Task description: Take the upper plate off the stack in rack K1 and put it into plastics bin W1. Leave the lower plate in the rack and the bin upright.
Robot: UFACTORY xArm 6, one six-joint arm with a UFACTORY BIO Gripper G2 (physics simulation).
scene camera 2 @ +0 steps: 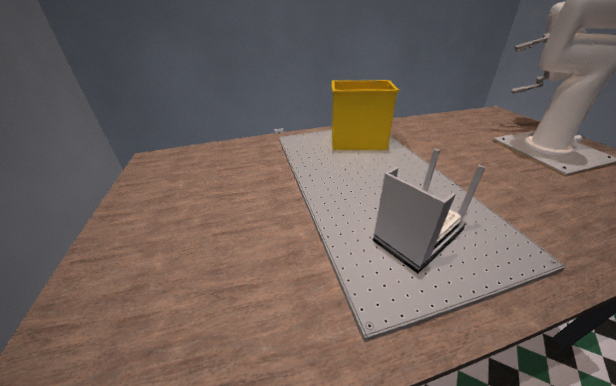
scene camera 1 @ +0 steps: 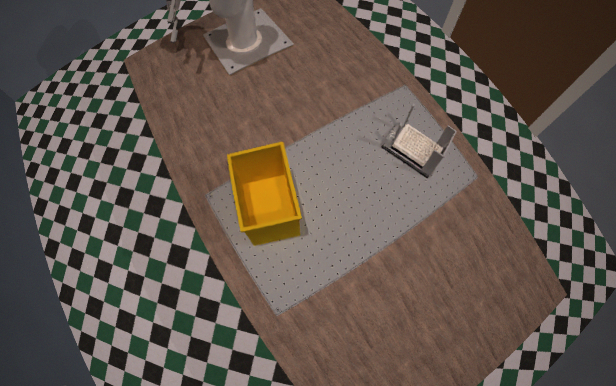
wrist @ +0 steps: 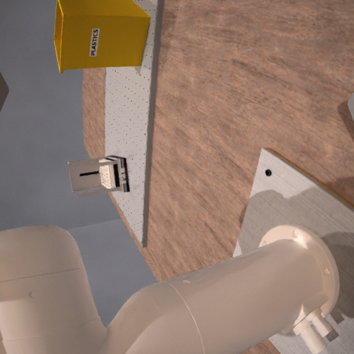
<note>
I see a pale plate (scene camera 1: 411, 142) and a yellow plastics bin W1 (scene camera 1: 266, 203).
The yellow plastics bin W1 also shows in scene camera 2 (scene camera 2: 363, 110).
</note>
